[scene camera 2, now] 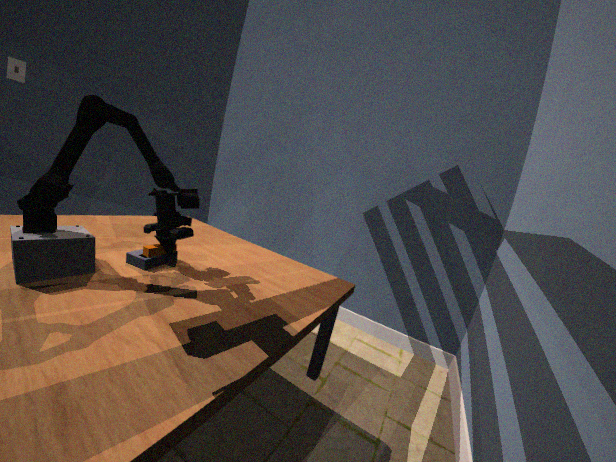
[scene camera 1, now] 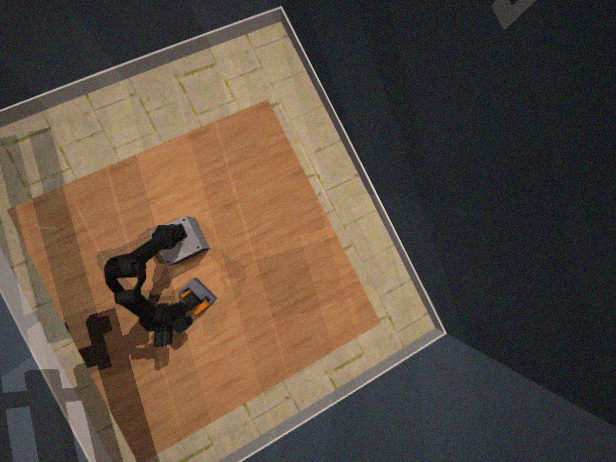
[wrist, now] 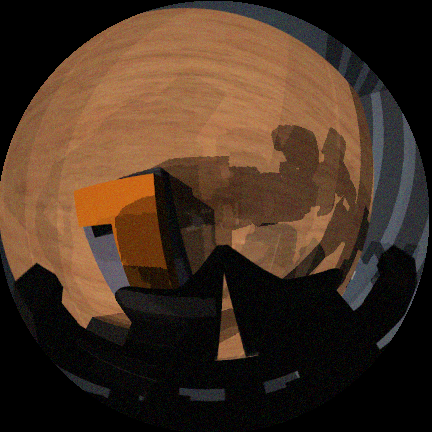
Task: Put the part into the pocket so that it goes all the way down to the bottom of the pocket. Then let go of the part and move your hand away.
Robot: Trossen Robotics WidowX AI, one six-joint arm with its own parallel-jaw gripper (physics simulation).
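Pixels of known places: gripper, fingertip midpoint: [scene camera 2: 170, 255] [scene camera 1: 183, 309] [wrist: 221, 249]; arm's base at its link origin: [scene camera 2: 38, 230] [scene camera 1: 177, 232].
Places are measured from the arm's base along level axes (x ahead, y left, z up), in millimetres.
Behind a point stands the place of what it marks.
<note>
The orange L-shaped part [scene camera 1: 201, 306] @(x 338, y -52, z -39 mm) [scene camera 2: 150, 250] @(x 261, y -110, z -46 mm) [wrist: 137, 235] @(x 327, y -81, z -39 mm) lies on the grey pocket block [scene camera 1: 201, 288] @(x 265, y -31, z -68 mm) [scene camera 2: 141, 260] @(x 233, y -114, z -76 mm) [wrist: 111, 265] @(x 280, y -41, z -69 mm). In scene camera 2 it stands up above the block's rim; how deep any of it sits is hidden. A dark bit of the pocket [wrist: 102, 230] @(x 307, y -24, z -85 mm) shows inside the part's corner in the wrist view. My gripper [scene camera 1: 191, 303] @(x 315, y -137, z -59 mm) [scene camera 2: 171, 261] @(x 315, y -137, z -59 mm) [wrist: 221, 249] @(x 315, y -137, z -59 mm) is shut and empty. Its tips are low, beside the part's long leg, at the block's side. Whether they touch the part or block cannot be told. The gripper covers the leg's near end in the wrist view.
The arm's grey base box [scene camera 1: 192, 245] @(x 76, y 34, z -3 mm) [scene camera 2: 52, 257] @(x 20, y -100, z -45 mm) stands beside the block on the wooden table [scene camera 1: 280, 200] @(x 29, y 474, z -104 mm) [scene camera 2: 100, 360] @(x 45, y -461, z -105 mm) [wrist: 150, 90] @(x 468, y -38, z -105 mm). The table's edge and corner [scene camera 2: 352, 287] @(x 838, y -613, z -107 mm) lie to the right in scene camera 2. Arm shadows cross the table.
</note>
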